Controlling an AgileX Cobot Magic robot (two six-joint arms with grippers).
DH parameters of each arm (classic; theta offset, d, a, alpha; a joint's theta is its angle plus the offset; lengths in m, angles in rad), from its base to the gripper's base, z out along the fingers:
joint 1: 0 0.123 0 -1.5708
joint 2: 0.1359 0 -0.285 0
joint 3: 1.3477 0 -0.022 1.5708
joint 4: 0 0.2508 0 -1.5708
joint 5: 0 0 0.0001 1.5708
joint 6: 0 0.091 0 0
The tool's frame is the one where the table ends.
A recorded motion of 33 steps. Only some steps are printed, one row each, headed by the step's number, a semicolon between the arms.
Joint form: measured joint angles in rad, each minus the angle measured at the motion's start. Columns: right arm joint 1, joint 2, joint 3, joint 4, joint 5, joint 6; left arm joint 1, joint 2, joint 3, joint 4, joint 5, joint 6.
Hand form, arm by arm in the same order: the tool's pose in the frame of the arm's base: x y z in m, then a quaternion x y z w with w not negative. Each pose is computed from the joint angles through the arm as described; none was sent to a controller.
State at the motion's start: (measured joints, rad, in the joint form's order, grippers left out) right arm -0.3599 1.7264 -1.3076 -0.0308 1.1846 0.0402; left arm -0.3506 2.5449 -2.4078 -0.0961 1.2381 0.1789
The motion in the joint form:
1: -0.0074 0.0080 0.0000 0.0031 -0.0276 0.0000; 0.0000 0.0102 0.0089 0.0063 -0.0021 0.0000
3: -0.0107 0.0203 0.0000 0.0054 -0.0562 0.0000; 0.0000 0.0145 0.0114 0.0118 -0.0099 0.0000
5: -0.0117 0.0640 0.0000 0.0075 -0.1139 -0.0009; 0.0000 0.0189 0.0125 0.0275 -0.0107 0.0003
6: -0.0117 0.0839 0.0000 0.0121 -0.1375 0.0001; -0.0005 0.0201 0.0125 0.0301 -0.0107 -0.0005
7: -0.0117 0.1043 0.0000 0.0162 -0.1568 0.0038; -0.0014 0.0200 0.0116 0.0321 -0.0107 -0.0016
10: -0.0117 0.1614 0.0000 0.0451 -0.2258 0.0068; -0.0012 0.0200 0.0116 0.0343 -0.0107 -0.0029
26: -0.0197 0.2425 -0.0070 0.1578 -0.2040 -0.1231; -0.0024 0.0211 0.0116 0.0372 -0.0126 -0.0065
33: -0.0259 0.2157 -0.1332 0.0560 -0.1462 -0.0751; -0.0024 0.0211 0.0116 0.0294 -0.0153 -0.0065
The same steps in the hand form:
1: 0.3114 -0.1223 0.2418 0.19720 0.97958 -0.01875 0.03449; 0.4971 -0.1900 0.1643 0.25041 0.95804 -0.05517 0.12811
3: 0.3148 -0.1246 0.2379 0.19892 0.97890 -0.01899 0.04268; 0.4979 -0.1898 0.1615 0.25067 0.95802 -0.05246 0.12886
5: 0.3240 -0.1283 0.2233 0.19878 0.97860 -0.01900 0.04976; 0.4984 -0.1885 0.1587 0.25244 0.95817 -0.04458 0.12725
6: 0.3280 -0.1294 0.2166 0.20005 0.97826 -0.01714 0.05195; 0.4985 -0.1886 0.1581 0.25257 0.95826 -0.04334 0.12674
7: 0.3314 -0.1304 0.2095 0.20265 0.97777 -0.01509 0.05175; 0.4984 -0.1889 0.1584 0.25269 0.95820 -0.04254 0.12728
10: 0.3421 -0.1322 0.1896 0.21107 0.97564 -0.00361 0.05966; 0.4985 -0.1886 0.1583 0.25220 0.95836 -0.04154 0.12735
26: 0.3479 -0.1285 0.1617 0.18182 0.98183 0.04907 0.02339; 0.4986 -0.1891 0.1578 0.25130 0.95858 -0.04047 0.12778
33: 0.3598 -0.1440 0.2010 0.17989 0.98185 -0.00138 0.06015; 0.4986 -0.1898 0.1579 0.25038 0.95852 -0.04437 0.12876

